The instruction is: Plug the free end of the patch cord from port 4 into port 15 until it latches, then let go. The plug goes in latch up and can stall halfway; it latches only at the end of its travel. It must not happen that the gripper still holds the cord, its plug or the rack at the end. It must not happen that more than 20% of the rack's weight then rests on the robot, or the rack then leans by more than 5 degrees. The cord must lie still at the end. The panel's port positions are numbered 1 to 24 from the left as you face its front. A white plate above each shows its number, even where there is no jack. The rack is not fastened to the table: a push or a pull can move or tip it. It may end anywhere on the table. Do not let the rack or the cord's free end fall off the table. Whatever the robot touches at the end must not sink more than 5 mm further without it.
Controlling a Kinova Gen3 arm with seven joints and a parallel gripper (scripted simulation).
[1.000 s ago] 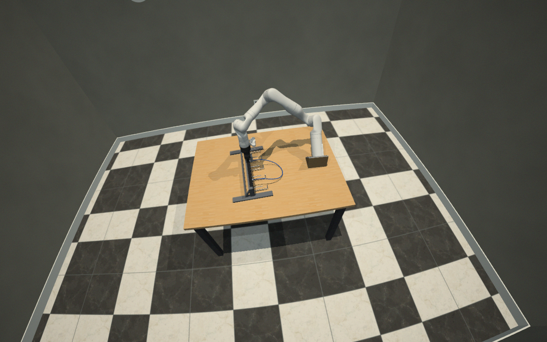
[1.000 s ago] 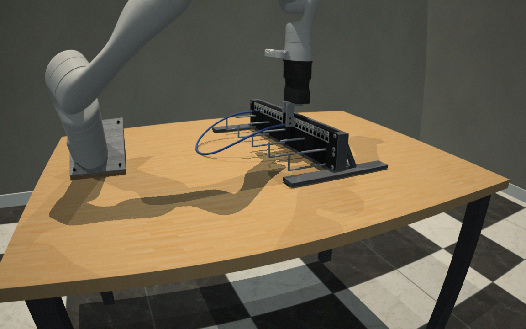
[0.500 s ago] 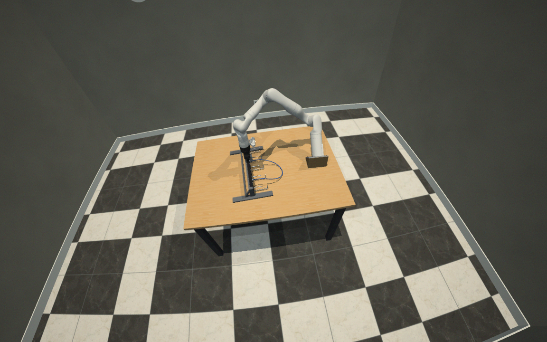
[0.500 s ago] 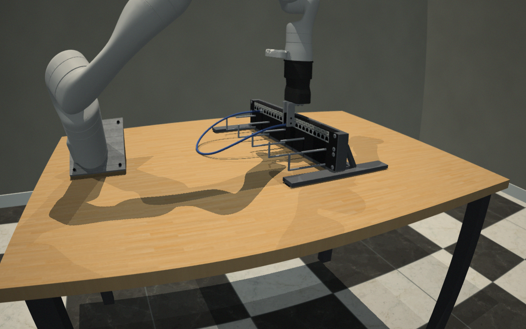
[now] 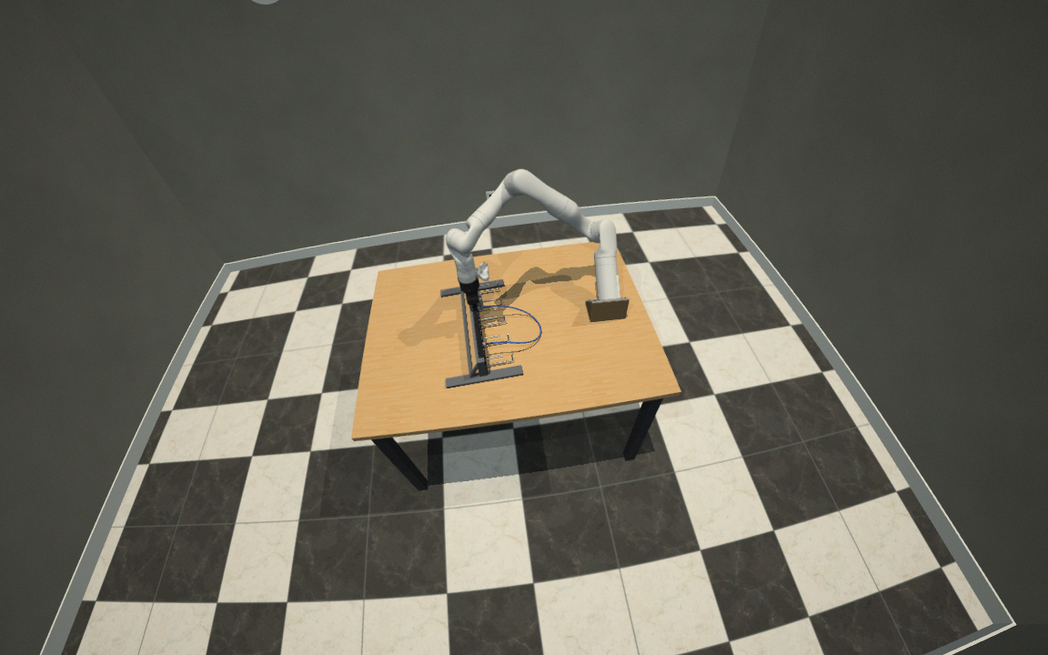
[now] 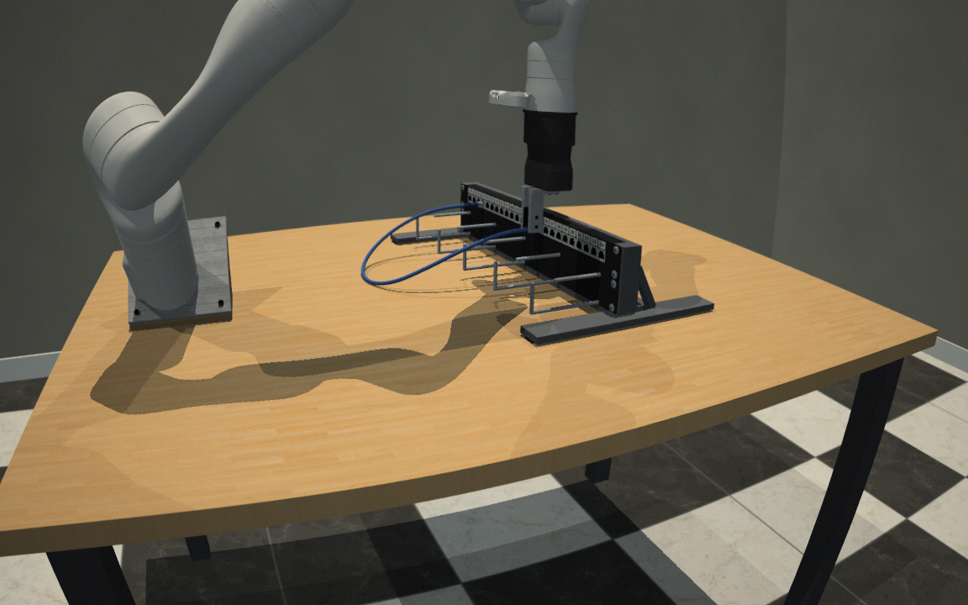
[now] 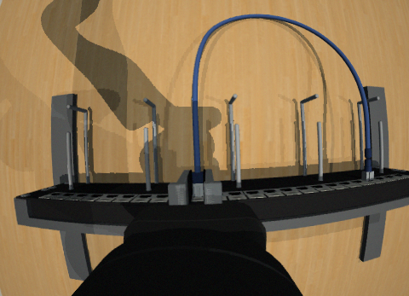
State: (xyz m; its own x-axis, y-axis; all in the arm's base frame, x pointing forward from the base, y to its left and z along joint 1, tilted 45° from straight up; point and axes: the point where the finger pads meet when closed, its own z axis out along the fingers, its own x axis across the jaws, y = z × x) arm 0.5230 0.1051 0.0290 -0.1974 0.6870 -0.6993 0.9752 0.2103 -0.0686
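Right now the plug is 10 mm below my hand and 10 mm ahead of it.
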